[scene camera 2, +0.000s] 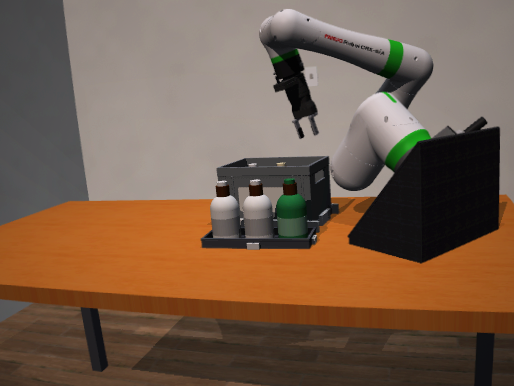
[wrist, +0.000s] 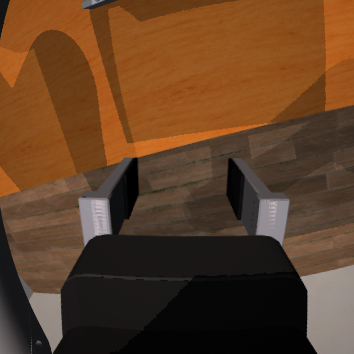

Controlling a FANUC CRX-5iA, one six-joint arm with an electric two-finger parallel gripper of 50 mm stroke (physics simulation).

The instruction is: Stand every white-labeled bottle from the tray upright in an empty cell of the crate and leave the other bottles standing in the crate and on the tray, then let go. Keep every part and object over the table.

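Observation:
Two white bottles with brown necks and white caps stand upright on the dark tray, at its left and middle. A green bottle stands upright at the tray's right; its label band is pale green. The grey crate stands behind the tray. Two cap tops, one white and one cream, show inside it; its cells are hidden. My gripper is open and empty, high above the crate and tilted.
The wooden table carries everything. The black wedge-shaped robot base stands at the right. The arm reaches over from it. In the wrist view the table's edge and the floor show beyond the fingers.

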